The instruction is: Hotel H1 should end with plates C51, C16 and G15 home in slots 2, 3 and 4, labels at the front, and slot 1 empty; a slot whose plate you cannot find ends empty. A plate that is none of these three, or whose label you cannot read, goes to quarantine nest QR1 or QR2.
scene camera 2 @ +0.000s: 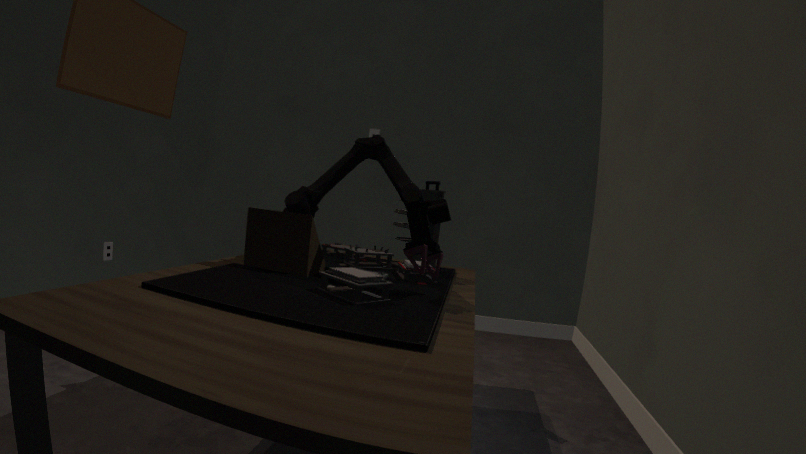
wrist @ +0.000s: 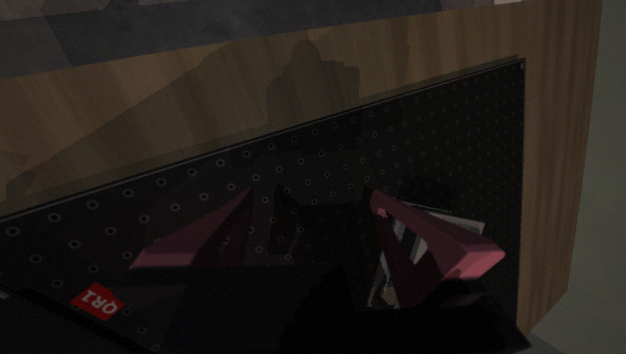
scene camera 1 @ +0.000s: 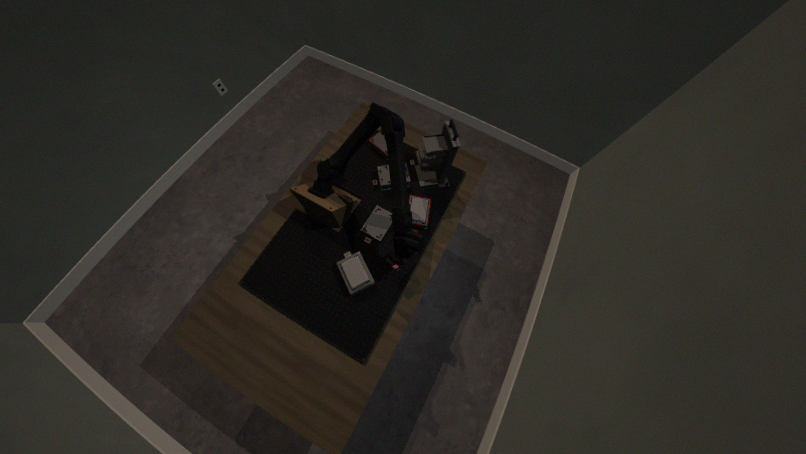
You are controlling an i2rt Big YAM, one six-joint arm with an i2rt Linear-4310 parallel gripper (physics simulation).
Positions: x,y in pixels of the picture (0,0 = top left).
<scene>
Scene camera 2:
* my gripper: 428,276
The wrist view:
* my gripper: 314,194
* red QR1 tag: 97,300
</scene>
